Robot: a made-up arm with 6 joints.
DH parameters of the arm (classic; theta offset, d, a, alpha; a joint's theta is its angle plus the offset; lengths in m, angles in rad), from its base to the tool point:
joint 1: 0 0.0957 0 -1.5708
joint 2: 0.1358 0 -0.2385 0
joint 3: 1.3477 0 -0.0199 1.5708
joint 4: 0 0.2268 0 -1.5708
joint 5: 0 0 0.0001 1.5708
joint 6: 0 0.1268 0 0
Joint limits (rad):
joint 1: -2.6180..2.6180
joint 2: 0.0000..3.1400
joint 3: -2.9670..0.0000
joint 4: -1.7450..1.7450
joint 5: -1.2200..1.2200
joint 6: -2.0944..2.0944
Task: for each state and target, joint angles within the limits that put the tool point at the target. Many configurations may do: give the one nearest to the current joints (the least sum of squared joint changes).
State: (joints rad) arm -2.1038 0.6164 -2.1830 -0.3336 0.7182 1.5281
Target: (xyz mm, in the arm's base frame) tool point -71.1 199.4 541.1
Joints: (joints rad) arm -1.4960 0.4654 -2.1795 -0.5904 0.9156 1.5281
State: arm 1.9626 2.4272 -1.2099 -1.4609 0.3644 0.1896
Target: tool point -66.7 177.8 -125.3
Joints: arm 2.1316 2.4471 -0.7046 -1.3955 0.3092 0.1896
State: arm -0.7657 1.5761 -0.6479 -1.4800 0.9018 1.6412
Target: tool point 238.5 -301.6 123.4
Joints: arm -0.6865 1.9095 -1.1425 -1.6226 0.7045 1.6412
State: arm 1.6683 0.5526 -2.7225 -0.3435 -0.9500 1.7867
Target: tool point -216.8 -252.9 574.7
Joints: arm 0.9458 0.8046 -2.6434 -0.4352 -0.5491 1.7867
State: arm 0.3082 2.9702 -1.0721 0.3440 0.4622 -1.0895
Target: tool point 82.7 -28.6 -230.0
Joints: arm -0.2951 3.0855 -1.0841 -0.0569 0.4768 -1.0895
